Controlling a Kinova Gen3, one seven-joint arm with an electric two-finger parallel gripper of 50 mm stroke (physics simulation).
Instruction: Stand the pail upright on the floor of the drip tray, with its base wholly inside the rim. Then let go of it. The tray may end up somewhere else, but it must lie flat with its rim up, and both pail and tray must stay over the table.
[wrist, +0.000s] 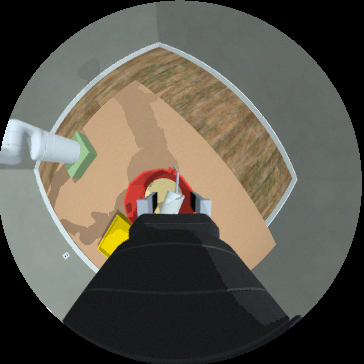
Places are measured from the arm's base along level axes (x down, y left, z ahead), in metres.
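Where they show: gripper, fingertip midpoint: (173, 198); arm's base, origin of the base link: (73, 152).
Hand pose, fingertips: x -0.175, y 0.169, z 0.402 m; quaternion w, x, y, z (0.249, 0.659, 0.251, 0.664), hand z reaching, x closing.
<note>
Things, the pixels of their centre, and the offset from my fingertips. "spot": a spot on its surface instead. Level surfaces: height alone.
- red pail, body centre: (159, 202) dx +0.122, dy -0.049, dz -0.003 m
- thin wire handle with a white grip, surface spot: (172, 201) spot: dx +0.006, dy -0.005, dz +0.003 m
- yellow drip tray, body centre: (128, 250) dx +0.224, dy -0.331, dz +0.034 m
- tan table top, its level: dx +0.238 m
A red pail (136, 190) stands upright with its mouth toward the camera, at the lower middle of the wrist view. Its inside shows a cream-coloured round area. A thin wire handle with a white grip (172, 201) rises over the mouth. My gripper (173, 198) is open and empty. Its fingers appear on either side of the white grip, over the pail; the height gap is hard to tell. The yellow drip tray (115, 239) lies flat with its rim up, to the lower left of the pail, partly hidden by the gripper body. The near side of the pail is hidden too.
A tan table top (105, 125) lies beneath, with a wooden floor (230, 130) beyond its edge. The white arm (56, 146) stands on a green block (87, 154) at the left. Shadows fall across the table.
</note>
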